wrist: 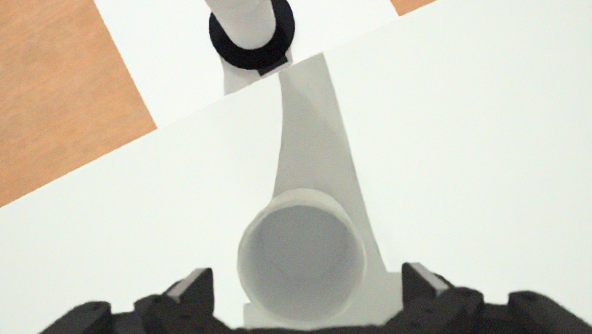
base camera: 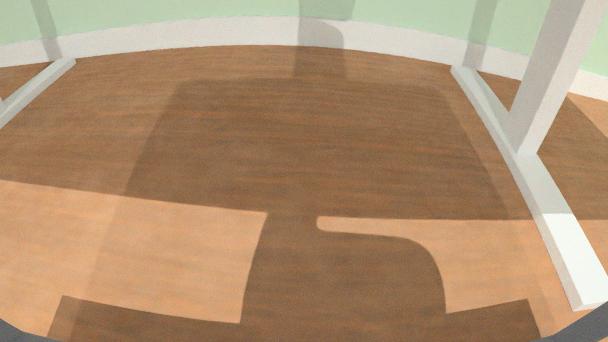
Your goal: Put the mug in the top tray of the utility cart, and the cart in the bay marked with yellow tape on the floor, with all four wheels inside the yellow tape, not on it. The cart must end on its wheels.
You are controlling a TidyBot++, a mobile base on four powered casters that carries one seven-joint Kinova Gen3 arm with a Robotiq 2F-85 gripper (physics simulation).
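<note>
The white mug [wrist: 302,260] stands upright on a white table top [wrist: 165,200], its open mouth facing the wrist camera. Its handle does not show clearly. My gripper [wrist: 307,287] is open, with one dark finger to the left of the mug and one to the right, and a gap on both sides. From this view I cannot tell how high the fingertips are relative to the mug's rim. The utility cart and the yellow tape bay do not show in either view.
In the base camera view, white table legs with floor bars stand at the right [base camera: 525,175] and left [base camera: 40,90]. A pale green wall with a white baseboard [base camera: 200,34] is behind. My white base and arm mount [wrist: 250,25] show beyond the table edge.
</note>
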